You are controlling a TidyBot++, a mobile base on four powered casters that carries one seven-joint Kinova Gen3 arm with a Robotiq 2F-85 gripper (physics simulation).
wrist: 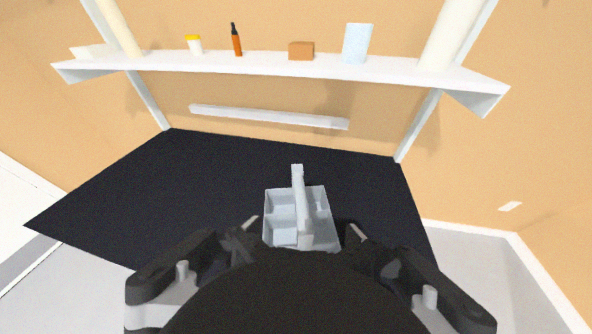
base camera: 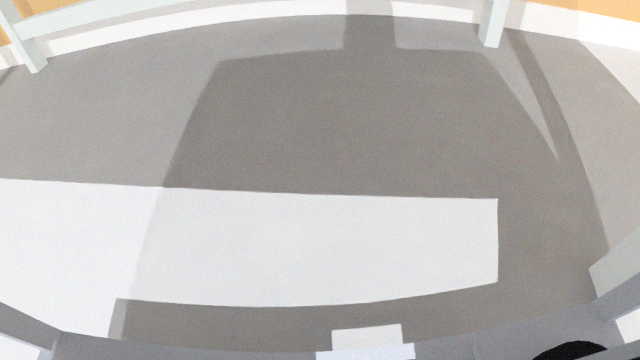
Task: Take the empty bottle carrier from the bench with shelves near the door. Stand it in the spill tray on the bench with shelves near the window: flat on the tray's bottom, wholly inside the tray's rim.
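Places are measured from the arm's base along level axes (x left, y back, z up), in metres.
Pixels of known places: gripper, fingertip midpoint: [wrist: 302,229].
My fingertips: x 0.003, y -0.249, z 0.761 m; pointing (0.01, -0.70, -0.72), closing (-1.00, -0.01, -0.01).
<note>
For each thing: its top centre in the pictures, then the offset to it from my fingertips. "spot": a spot on its surface instead. Level surfaces: height alone.
- empty bottle carrier at its top centre: [wrist: 300,192] dx +0.008, dy -0.129, dz -0.115 m
- black bench top at its surface level: dz -0.395 m
- white shelf at its surface level: dz +0.062 m
- yellow-capped jar at a spot on its surface: [wrist: 195,46] spot: dx +0.436, dy -0.596, dz +0.089 m
- orange bottle at a spot on its surface: [wrist: 236,44] spot: dx +0.264, dy -0.565, dz +0.097 m
- brown box at a spot on its surface: [wrist: 301,51] spot: dx +0.038, dy -0.503, dz +0.086 m
- pale blue box at a spot on its surface: [wrist: 357,44] spot: dx -0.115, dy -0.464, dz +0.109 m
The empty bottle carrier [wrist: 283,236] is light grey, with open compartments and a raised handle bar along its middle. It stands upright on the black bench top [wrist: 210,175] in the wrist view, and its near end is hidden behind the gripper's dark body. My gripper [wrist: 302,229] is open. Its fingertips show on the left and right of the carrier and its handle, apart from the handle. The spill tray does not show in either view.
Above the bench, a white shelf [wrist: 270,64] holds a yellow-capped jar [wrist: 195,46], an orange bottle [wrist: 236,44], a brown box [wrist: 301,51] and a pale blue box [wrist: 357,44]. Bench legs [base camera: 492,25] [base camera: 27,50] stand on the floor in the base camera view.
</note>
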